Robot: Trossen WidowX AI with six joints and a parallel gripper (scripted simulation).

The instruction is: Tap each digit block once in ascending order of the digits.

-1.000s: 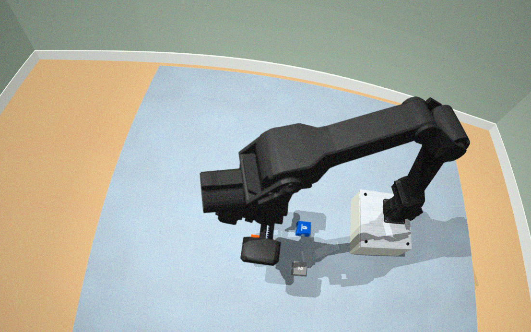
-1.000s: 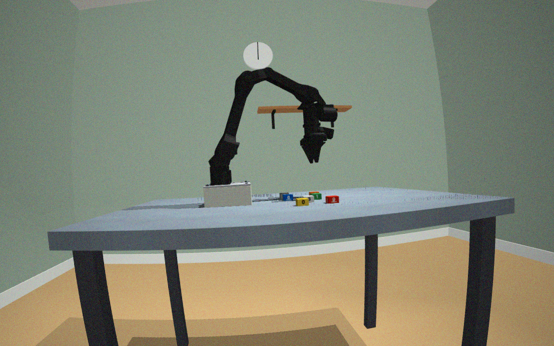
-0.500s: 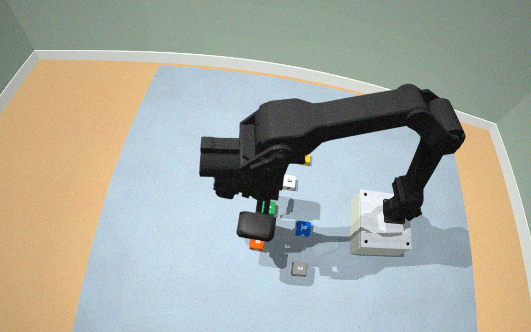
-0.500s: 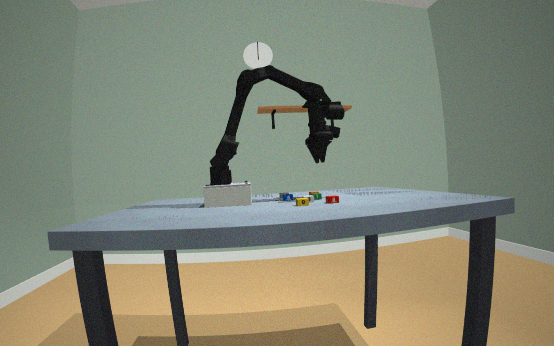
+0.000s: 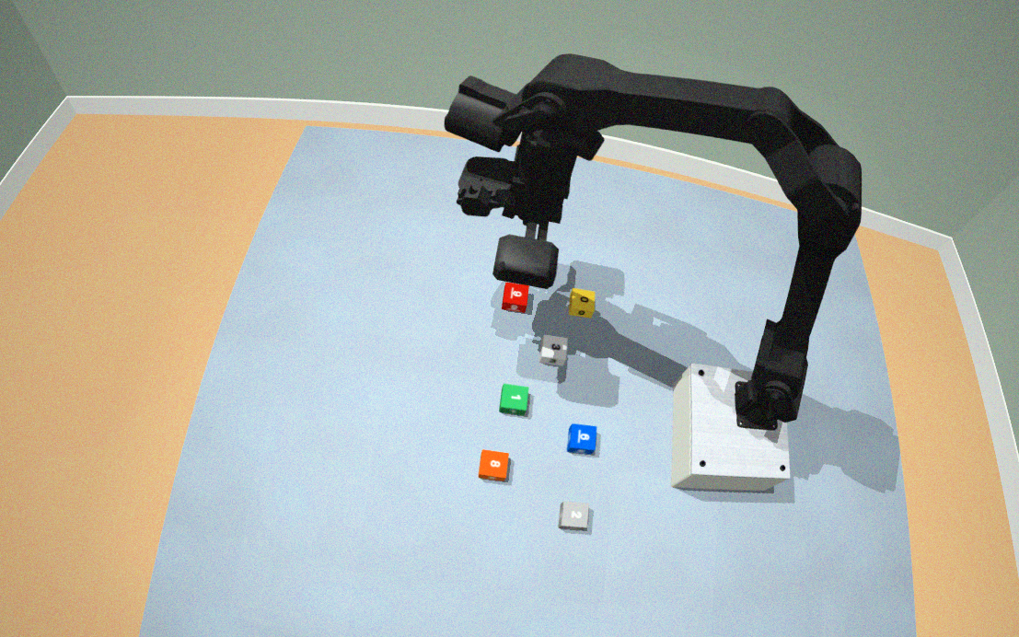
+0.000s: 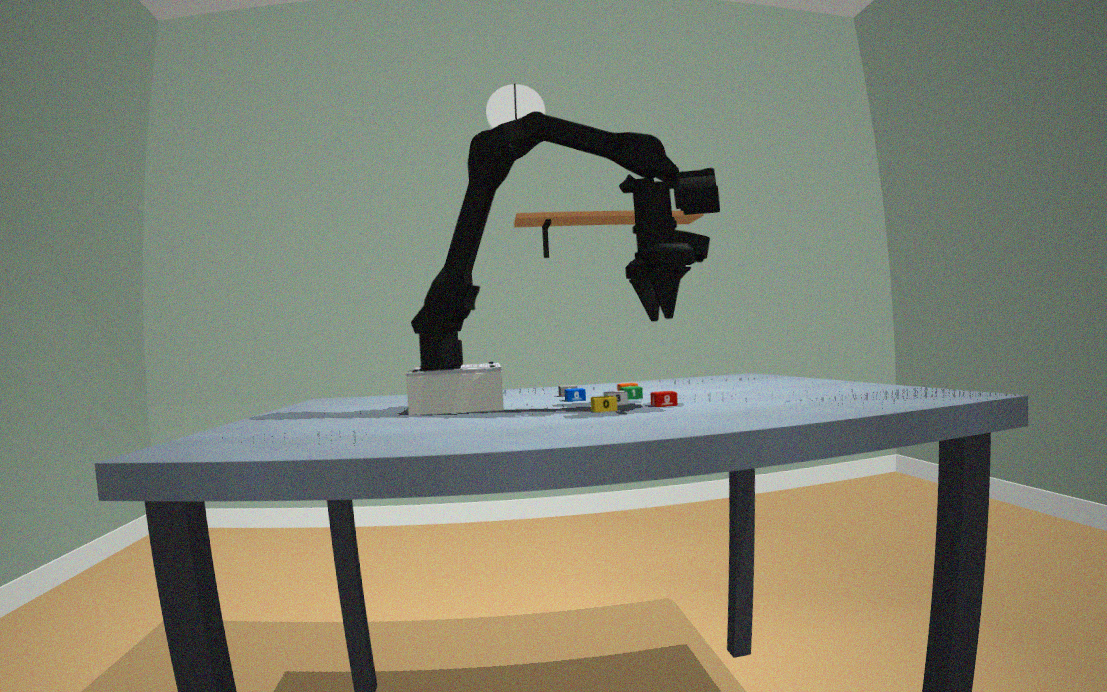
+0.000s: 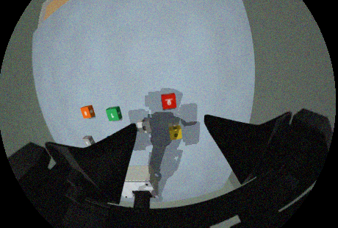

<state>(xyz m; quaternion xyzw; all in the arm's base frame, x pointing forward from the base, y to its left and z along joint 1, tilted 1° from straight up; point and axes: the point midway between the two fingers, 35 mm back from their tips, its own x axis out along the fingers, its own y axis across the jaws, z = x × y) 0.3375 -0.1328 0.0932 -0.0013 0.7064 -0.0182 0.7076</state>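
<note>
The yellow block is 100 mm behind my gripper tip, 20 mm to the right of it and 120 mm below it. From my gripper tip the other things lie so: red block 10 mm to the right, 120 mm below; white block 60 mm behind, 60 mm to the left, 120 mm below; green block 20 mm behind, 140 mm to the left, 120 mm below.
</note>
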